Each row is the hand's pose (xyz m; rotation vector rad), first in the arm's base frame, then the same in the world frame.
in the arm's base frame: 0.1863 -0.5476 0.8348 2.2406 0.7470 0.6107
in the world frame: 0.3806 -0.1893 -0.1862 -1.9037 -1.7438 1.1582
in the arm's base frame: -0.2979 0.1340 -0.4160 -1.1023 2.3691 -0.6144
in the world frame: -0.7748 -0.0902 0.7723 1.4630 -1.5466 -0.7783
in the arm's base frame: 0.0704 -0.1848 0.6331 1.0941 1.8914 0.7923
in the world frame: 0.1735 0.0307 0.1212 -0.9035 -2.0247 -0.0713
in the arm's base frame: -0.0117 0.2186 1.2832 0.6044 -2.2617 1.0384
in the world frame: 0.7689 0.4946 0.2709 1.4606 -0.6191 0.0898
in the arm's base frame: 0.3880 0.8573 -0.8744 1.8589 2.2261 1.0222
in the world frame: -1.4794 0.7338 0.6037 -1.0160 -1.2737 0.3991
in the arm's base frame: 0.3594 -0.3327 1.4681 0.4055 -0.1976 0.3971
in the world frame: 0.9165 0.2173 -0.3432 0.9096 1.6185 0.4130
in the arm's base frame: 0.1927 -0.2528 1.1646 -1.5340 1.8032 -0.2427
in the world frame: 0.6593 0.1455 -0.1088 1.5296 -1.5850 -1.5319
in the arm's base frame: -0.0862 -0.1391 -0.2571 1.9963 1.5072 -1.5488
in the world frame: -0.6444 -0.2001 0.4324 0.2696 -1.5899 2.0181
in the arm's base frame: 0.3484 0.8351 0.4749 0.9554 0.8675 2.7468
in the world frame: -0.1736 1.0043 0.3933 -2.0343 -0.4779 -0.8629
